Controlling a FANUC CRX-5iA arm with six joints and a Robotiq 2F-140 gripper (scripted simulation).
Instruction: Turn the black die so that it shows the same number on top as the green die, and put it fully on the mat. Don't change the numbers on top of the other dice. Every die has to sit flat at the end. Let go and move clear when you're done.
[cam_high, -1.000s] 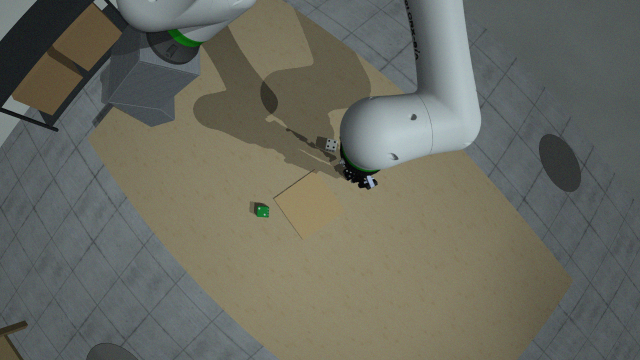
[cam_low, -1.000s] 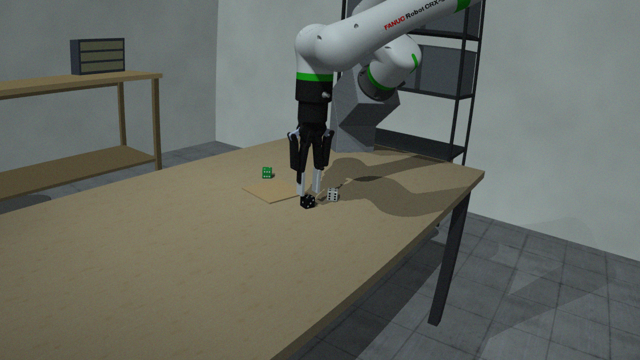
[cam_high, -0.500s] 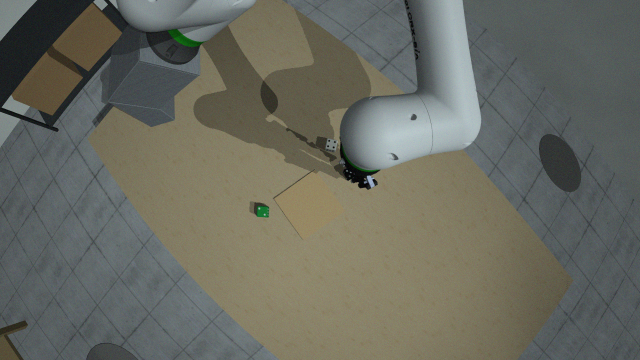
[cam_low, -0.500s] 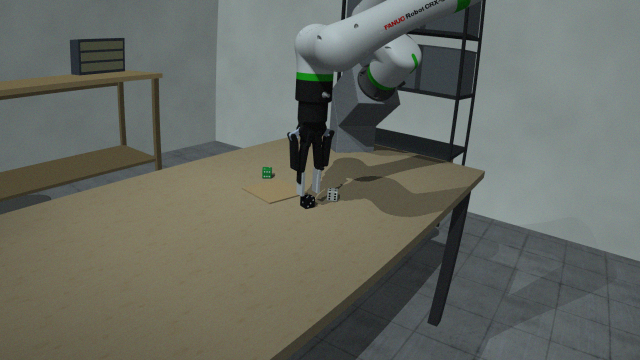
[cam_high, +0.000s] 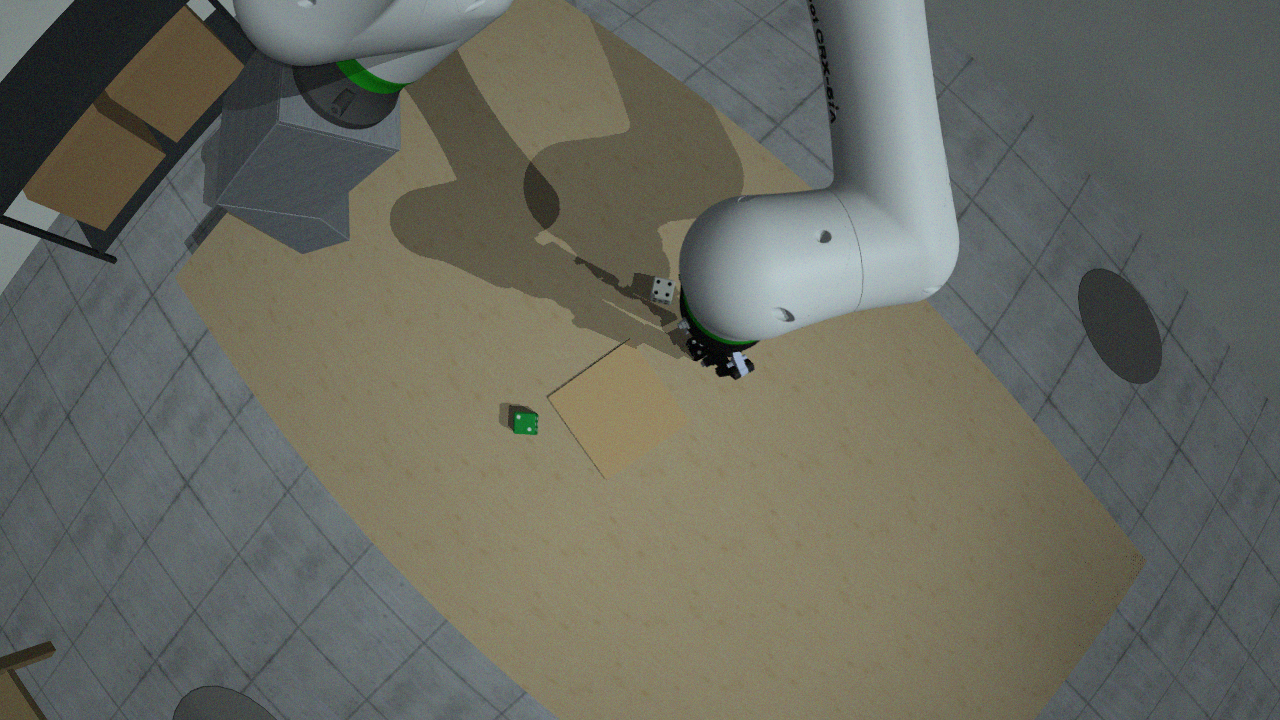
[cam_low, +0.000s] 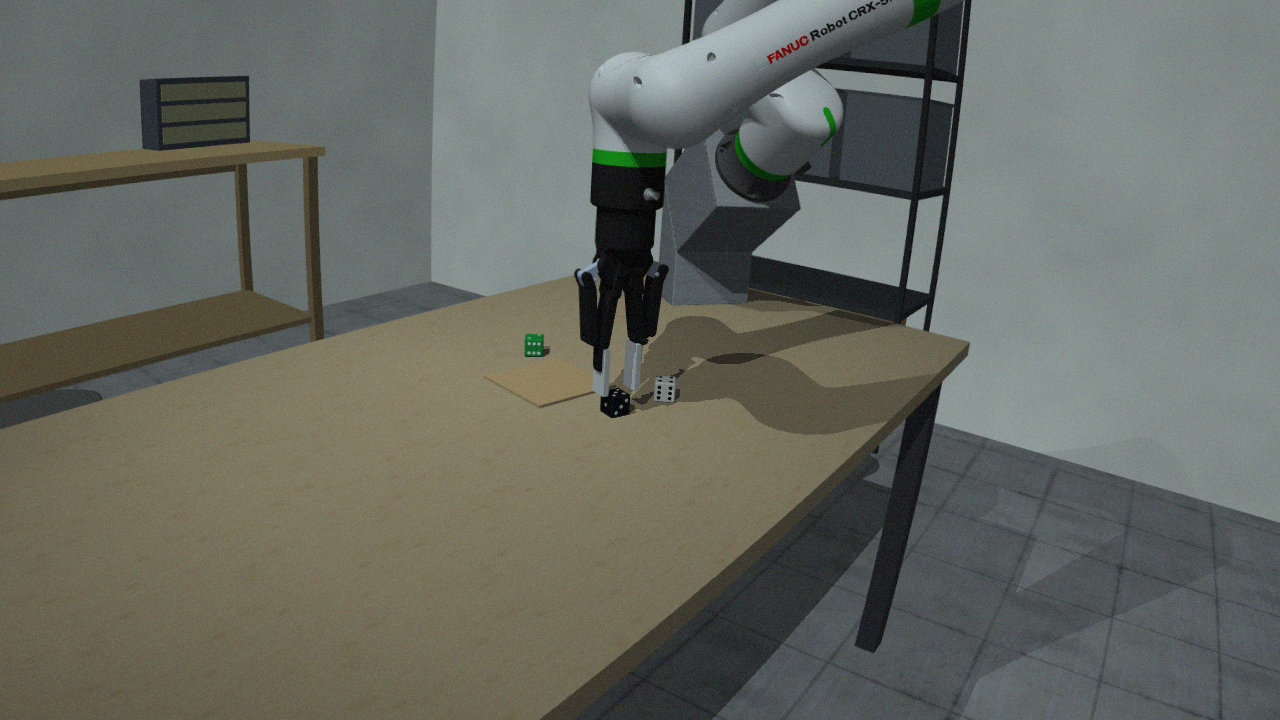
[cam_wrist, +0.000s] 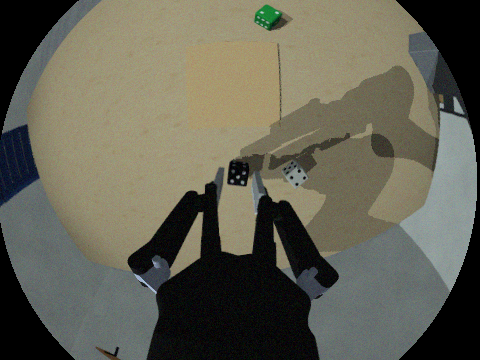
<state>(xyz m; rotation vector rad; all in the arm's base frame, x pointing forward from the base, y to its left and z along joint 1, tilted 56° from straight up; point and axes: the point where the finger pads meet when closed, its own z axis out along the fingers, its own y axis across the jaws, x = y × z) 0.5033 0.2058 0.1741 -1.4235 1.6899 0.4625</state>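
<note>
The black die is 5 cm below my hand. Also, from my hand: white die: 9 cm behind, 1 cm to the right, 5 cm below; green die: 1 cm behind, 26 cm to the right, 5 cm below; tan mat: 3 cm ahead, 14 cm to the right, 6 cm below.
</note>
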